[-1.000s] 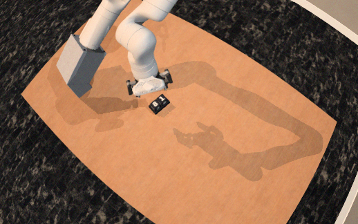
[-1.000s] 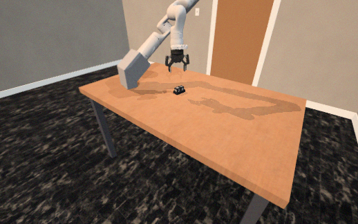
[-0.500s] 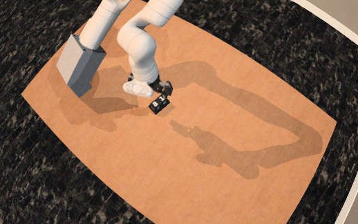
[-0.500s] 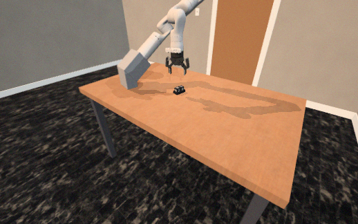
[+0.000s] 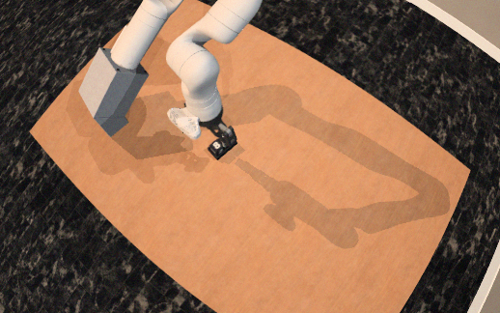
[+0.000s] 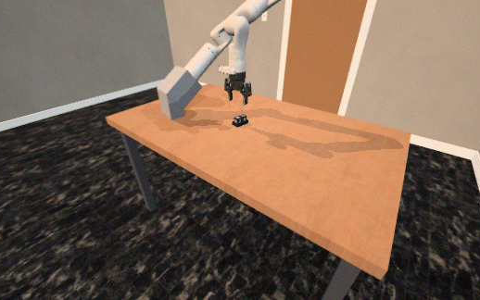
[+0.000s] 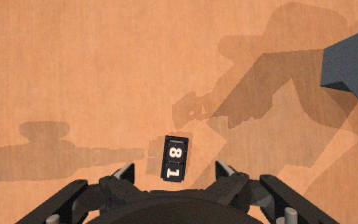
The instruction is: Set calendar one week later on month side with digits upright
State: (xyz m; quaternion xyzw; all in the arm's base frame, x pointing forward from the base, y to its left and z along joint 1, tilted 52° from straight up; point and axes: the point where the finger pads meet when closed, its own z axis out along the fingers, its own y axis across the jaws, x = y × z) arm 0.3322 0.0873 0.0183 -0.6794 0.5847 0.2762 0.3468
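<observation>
Now: hand 110 mm above the black calendar tray and 20 mm to the right of it.
</observation>
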